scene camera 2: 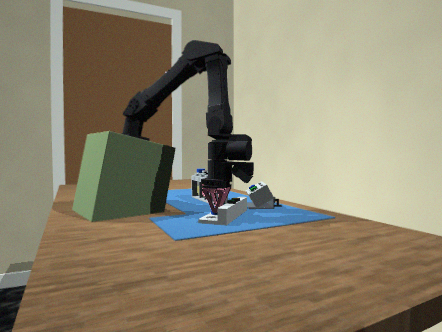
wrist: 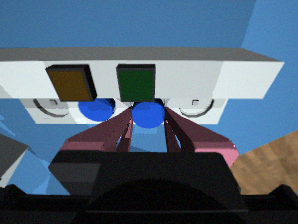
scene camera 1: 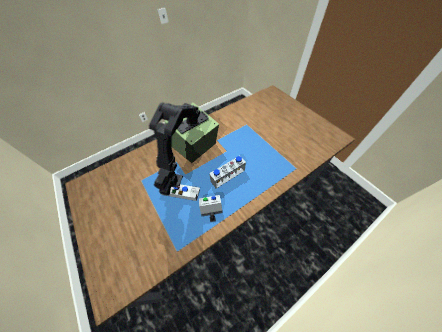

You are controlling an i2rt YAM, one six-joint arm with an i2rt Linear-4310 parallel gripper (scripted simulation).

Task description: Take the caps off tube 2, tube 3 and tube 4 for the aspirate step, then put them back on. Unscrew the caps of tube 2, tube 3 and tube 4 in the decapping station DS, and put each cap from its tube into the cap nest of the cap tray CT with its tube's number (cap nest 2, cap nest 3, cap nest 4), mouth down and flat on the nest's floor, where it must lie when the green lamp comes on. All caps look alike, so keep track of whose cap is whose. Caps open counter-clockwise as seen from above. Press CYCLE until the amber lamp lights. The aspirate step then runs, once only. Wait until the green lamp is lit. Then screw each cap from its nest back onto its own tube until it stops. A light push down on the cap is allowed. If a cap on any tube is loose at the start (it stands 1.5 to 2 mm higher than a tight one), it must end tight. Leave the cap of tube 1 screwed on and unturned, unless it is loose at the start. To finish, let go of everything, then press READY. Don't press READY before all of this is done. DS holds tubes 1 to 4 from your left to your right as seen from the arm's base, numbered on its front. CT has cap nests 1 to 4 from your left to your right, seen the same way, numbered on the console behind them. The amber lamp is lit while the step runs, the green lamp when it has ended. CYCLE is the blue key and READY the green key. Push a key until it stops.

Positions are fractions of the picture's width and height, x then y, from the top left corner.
In view: the gripper (scene camera 2: 0.49,0.64), a blue cap (wrist: 0.49,0.51) and a blue mat (scene camera 1: 0.41,0.66).
The gripper is seen too in the wrist view (wrist: 0.50,0.50). The blue mat shows as well in scene camera 2 (scene camera 2: 0.41,0.69) and in the wrist view (wrist: 0.88,0.15).
